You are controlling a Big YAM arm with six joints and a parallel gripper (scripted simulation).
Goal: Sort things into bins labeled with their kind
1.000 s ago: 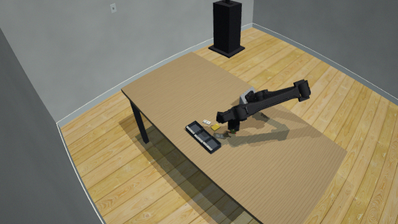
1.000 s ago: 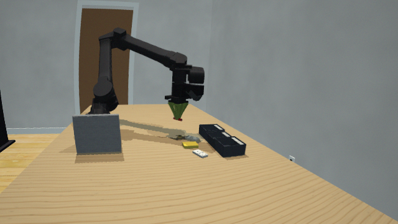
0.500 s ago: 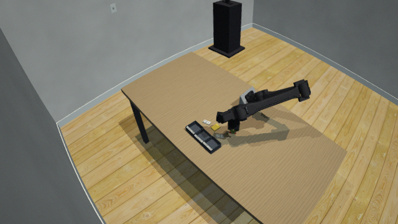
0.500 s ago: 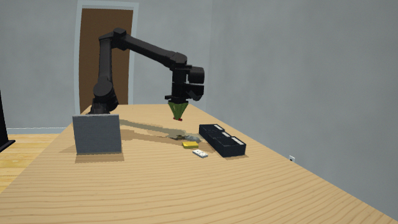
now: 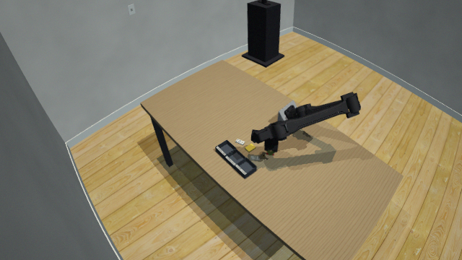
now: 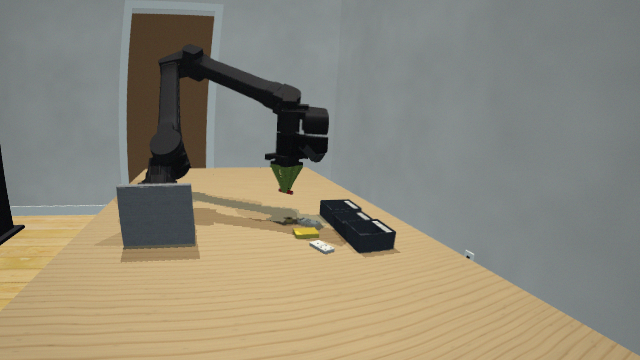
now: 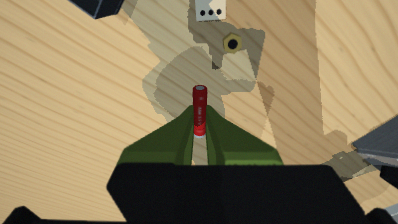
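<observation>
The small nut lies 50 mm to the right of my hand and 70 mm below it. Also, from my hand: yellow block (140 mm to the right, 70 mm below); long black bin (120 mm ahead, 140 mm to the right, 50 mm below); red battery (10 mm below).
</observation>
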